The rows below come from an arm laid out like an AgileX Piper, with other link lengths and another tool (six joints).
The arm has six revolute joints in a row. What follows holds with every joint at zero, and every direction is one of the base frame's.
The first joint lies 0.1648 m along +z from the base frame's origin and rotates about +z.
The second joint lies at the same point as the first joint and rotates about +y.
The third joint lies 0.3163 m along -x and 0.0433 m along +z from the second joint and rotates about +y.
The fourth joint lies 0.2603 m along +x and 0.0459 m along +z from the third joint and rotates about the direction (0.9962, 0, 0.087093).
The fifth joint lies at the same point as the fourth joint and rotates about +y.
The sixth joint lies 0.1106 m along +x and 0.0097 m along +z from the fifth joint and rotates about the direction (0.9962, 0, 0.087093).
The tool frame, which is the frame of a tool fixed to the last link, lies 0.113 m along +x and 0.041 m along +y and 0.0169 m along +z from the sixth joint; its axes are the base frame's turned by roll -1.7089, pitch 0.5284 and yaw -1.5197 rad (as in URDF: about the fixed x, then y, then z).
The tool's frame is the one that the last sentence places.
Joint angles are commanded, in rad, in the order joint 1, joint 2, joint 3, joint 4, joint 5, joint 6. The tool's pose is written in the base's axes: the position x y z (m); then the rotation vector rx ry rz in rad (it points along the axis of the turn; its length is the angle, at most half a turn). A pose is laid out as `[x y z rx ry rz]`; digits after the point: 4 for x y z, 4 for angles.
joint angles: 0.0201 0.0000 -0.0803 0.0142 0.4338 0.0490
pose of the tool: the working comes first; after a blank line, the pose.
Where each joint sits with the arm in this pose, in the base's axes (m; each line is computed from the numbers above, not from the rounded line before):
joint 1: 0.0000 0.0000 0.1648
joint 2: 0.0000 0.0000 0.1648
joint 3: -0.3162 -0.0064 0.2081
joint 4: -0.0605 -0.0012 0.2747
joint 5: -0.0605 -0.0012 0.2747
joint 6: 0.0466 0.0016 0.2455
the tool: 0.1580 0.0450 0.2248

[0.1580 0.0450 0.2248 -1.0776 1.7608 -0.4677]
